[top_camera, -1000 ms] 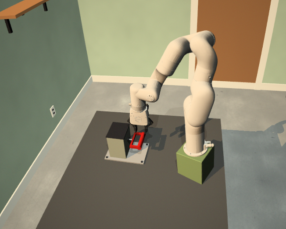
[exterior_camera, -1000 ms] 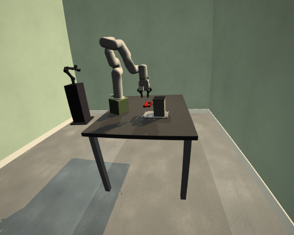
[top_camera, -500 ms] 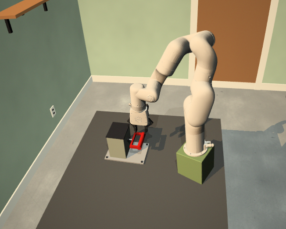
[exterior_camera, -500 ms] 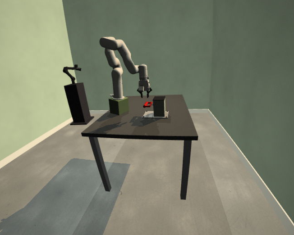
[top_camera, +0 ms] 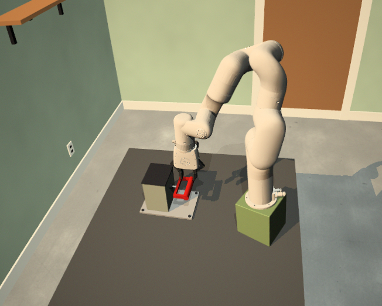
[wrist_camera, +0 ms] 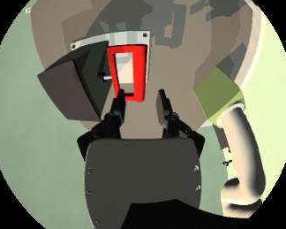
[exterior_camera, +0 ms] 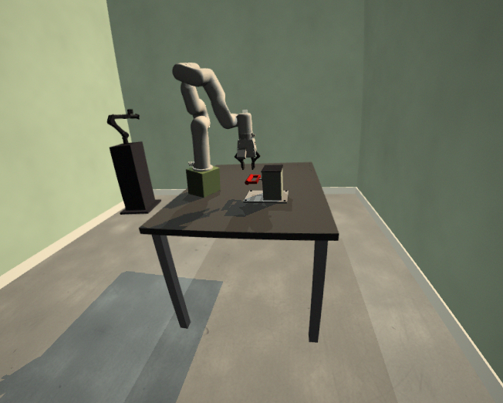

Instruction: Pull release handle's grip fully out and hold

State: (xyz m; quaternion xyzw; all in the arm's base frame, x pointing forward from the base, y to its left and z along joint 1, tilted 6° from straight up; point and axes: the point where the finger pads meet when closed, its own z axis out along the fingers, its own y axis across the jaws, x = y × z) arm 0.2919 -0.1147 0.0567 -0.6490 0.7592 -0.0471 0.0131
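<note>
Right now my hand is 10 cm short of the grey baseplate, 2 cm to the left of it and 18 cm above it.
</note>
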